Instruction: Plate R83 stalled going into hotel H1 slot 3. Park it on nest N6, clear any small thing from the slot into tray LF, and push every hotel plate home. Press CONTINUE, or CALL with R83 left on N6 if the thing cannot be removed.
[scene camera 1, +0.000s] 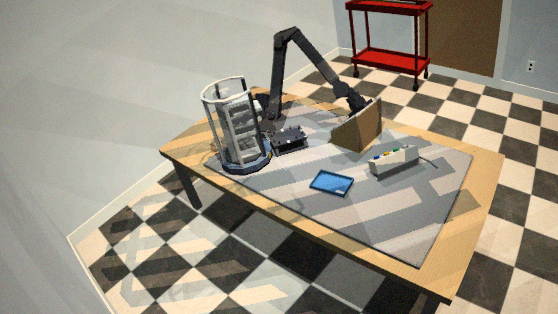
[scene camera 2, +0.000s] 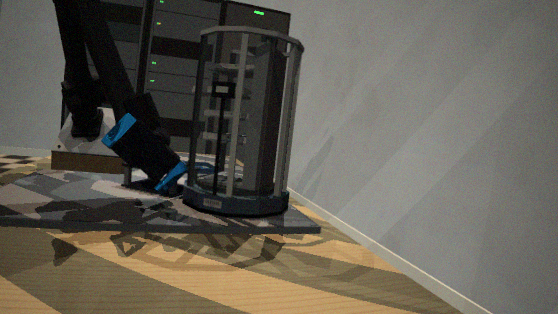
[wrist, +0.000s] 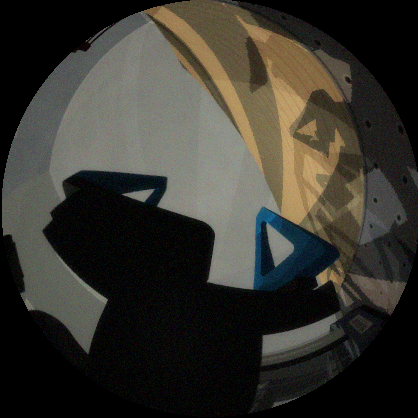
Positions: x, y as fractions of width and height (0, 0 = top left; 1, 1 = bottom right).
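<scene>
Button box (scene camera 1: 0.68, 0.53) at 135 cm from the lens.
</scene>
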